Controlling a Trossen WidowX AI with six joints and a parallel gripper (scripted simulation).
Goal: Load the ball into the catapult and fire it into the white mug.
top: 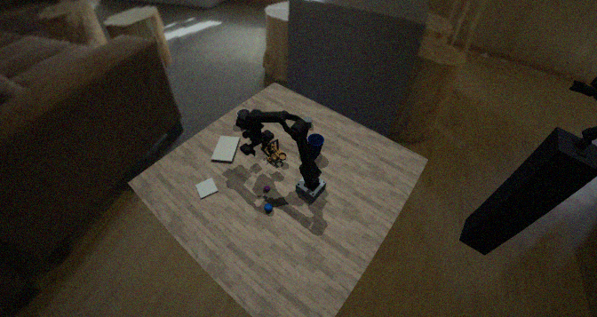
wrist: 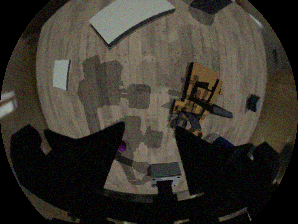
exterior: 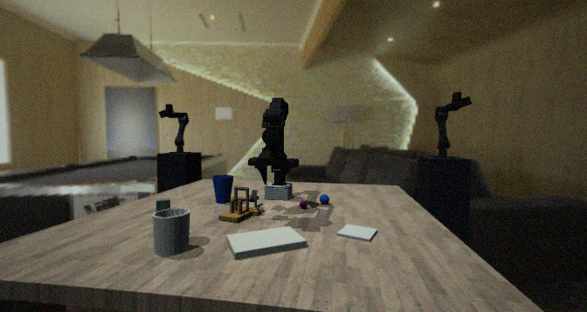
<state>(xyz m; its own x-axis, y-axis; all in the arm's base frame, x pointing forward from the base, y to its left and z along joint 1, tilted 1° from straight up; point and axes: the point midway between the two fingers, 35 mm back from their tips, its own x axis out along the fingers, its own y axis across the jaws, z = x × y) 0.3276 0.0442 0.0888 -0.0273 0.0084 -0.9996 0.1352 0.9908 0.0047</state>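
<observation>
Right now my gripper tip is 14 cm past the purple ball, 10 cm to the right of it and 11 cm above it. Also, from my gripper tip: white flat slab 26 cm ahead, 4 cm to the left, 11 cm below; blue ball 22 cm behind, 18 cm to the left, 10 cm below; wooden catapult 1 cm behind, 10 cm to the right, 7 cm below.
</observation>
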